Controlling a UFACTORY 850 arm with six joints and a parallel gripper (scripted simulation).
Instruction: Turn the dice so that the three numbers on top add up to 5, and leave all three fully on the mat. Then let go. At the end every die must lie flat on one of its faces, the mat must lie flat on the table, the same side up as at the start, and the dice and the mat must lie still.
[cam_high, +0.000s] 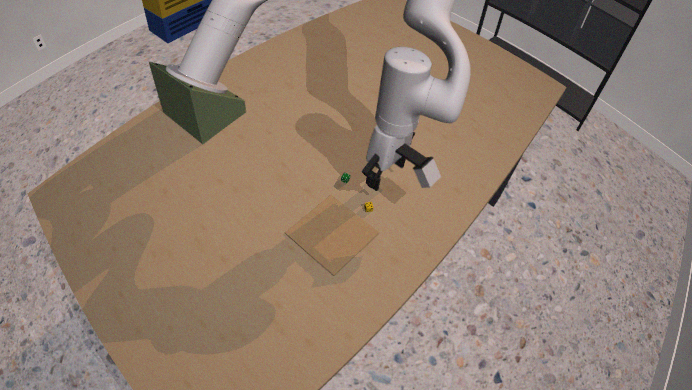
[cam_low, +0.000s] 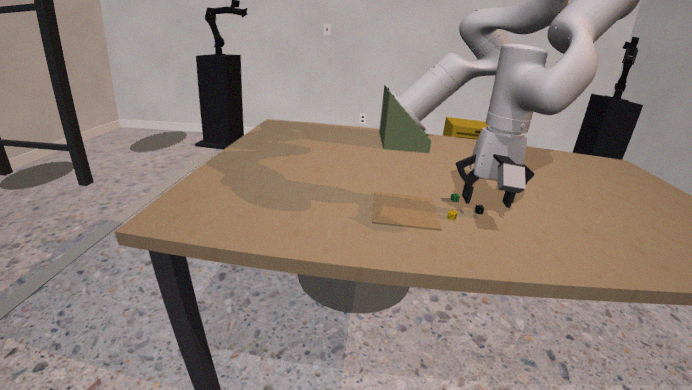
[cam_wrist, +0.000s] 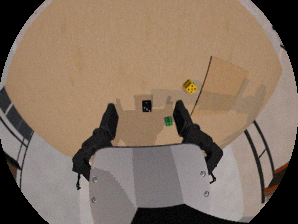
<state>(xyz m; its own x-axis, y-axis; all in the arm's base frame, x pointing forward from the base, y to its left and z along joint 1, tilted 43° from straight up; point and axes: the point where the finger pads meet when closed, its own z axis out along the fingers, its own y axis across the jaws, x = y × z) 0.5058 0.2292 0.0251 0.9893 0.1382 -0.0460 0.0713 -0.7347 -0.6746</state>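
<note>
Right now my hand is 4 cm above the black die and 2 cm past it. Round my hand: green die: 7 cm behind, 6 cm to the right, 4 cm below; then tan mat: 17 cm to the right, 4 cm below, 2 cm ahead; then yellow die: 7 cm to the right, 4 cm below, 2 cm ahead.
</note>
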